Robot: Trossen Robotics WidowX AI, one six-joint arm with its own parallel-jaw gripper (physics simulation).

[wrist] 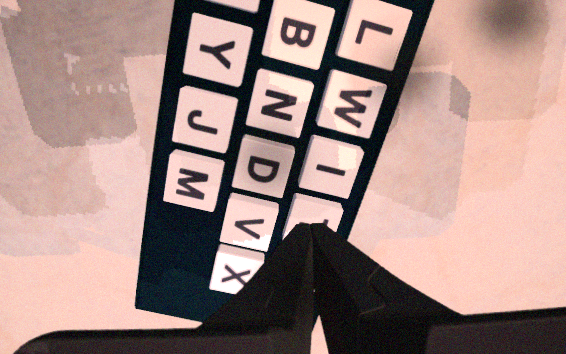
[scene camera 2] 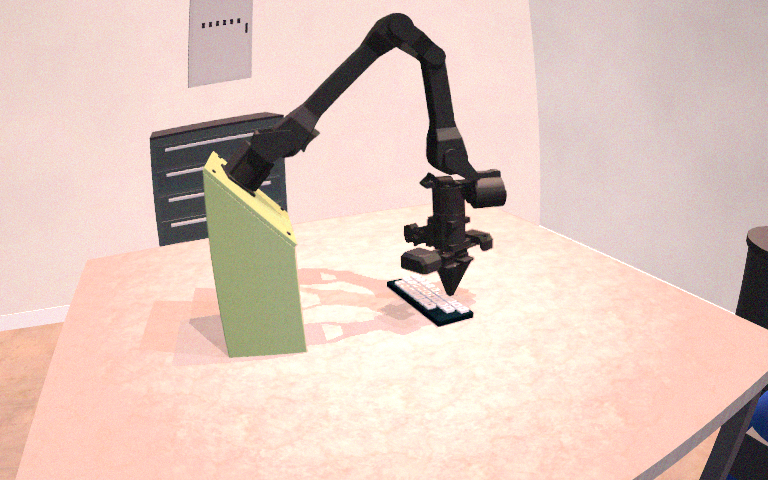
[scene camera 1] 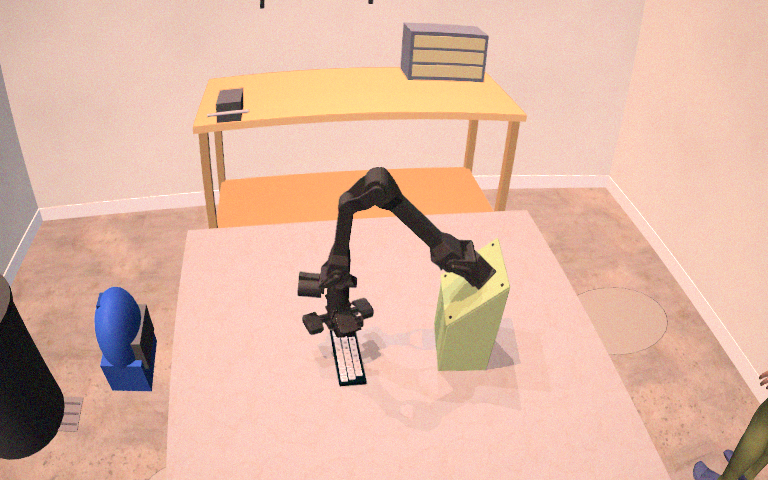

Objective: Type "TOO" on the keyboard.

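Seen in the pictures: gripper, fingertip midpoint: (wrist: 309, 236) (scene camera 2: 450, 295) (scene camera 1: 337, 336); arm's base at its link origin: (scene camera 2: 236, 180) (scene camera 1: 482, 275).
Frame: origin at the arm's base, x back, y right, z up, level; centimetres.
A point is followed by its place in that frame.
Note:
The dark keyboard (scene camera 1: 352, 383) @(x -34.8, y 2.2, z -26.1 cm) (scene camera 2: 447, 317) @(x -26.3, y 21.7, z -26.0 cm) (wrist: 175, 260) @(x -26.3, y 19.4, z -26.0 cm) with white letter keys lies flat on the table. My gripper (scene camera 2: 450, 292) @(x -31.2, y 17.9, z -24.4 cm) (wrist: 309, 236) @(x -31.2, y 17.9, z -24.4 cm) is shut and empty, pointing down over the keyboard's end. In the wrist view its tips overlap the lower part of the T key (wrist: 317, 207) @(x -31.5, y 17.4, z -25.4 cm), whose letter is mostly hidden; I cannot tell whether they touch it. The I key (wrist: 331, 167) @(x -32.0, y 16.0, z -25.4 cm) and W key (wrist: 352, 104) @(x -32.7, y 14.1, z -25.4 cm) lie above it in that row. The V key (wrist: 249, 222) @(x -29.2, y 17.8, z -25.4 cm) and X key (wrist: 235, 272) @(x -28.5, y 19.7, z -25.4 cm) are to the left. No O letter shows in the wrist view.
The arm stands on a green angled pedestal (scene camera 1: 467, 339) @(x -6.7, y -6.7, z -13.9 cm) (scene camera 2: 257, 288) @(x 3.2, y 9.7, z -15.1 cm) on the pale table (scene camera 1: 237, 407) @(x -66.4, y 7.2, z -27.1 cm) (scene camera 2: 368, 418) @(x 3.3, y 34.3, z -27.1 cm). A wooden workbench (scene camera 1: 339, 93) stands behind it. A blue object (scene camera 1: 117, 325) and a black cylinder (scene camera 1: 22, 396) stand at the left. A person's leg (scene camera 1: 750, 447) shows at the right.

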